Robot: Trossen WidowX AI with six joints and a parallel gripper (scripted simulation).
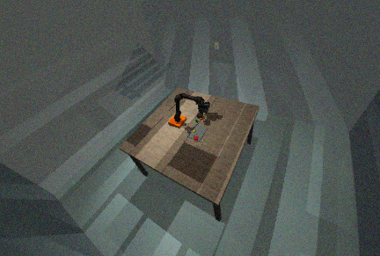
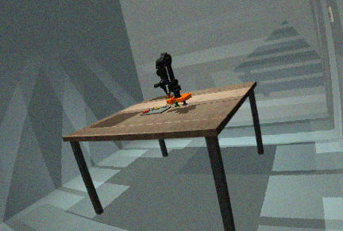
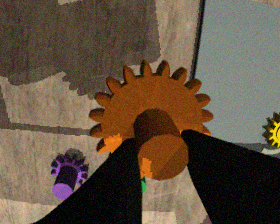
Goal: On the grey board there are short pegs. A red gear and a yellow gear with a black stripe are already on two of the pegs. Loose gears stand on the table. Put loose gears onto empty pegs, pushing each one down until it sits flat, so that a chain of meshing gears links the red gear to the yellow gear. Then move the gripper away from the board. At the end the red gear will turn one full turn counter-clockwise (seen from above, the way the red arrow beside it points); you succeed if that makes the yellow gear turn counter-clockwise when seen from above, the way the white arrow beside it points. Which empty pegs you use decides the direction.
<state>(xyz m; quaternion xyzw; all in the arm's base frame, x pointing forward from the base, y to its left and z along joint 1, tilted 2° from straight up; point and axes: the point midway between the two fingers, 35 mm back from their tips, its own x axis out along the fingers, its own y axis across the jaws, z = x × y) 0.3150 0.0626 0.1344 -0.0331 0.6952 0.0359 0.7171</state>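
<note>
Right now the yellow gear is 160 mm to the right of my gripper tip, 110 mm below it and 60 mm behind it. Round my gripper tip: green gear: 110 mm below, 90 mm behind, 10 mm to the left; orange gear: 10 mm below; purple gear: 110 mm below, 90 mm behind, 80 mm to the left.
</note>
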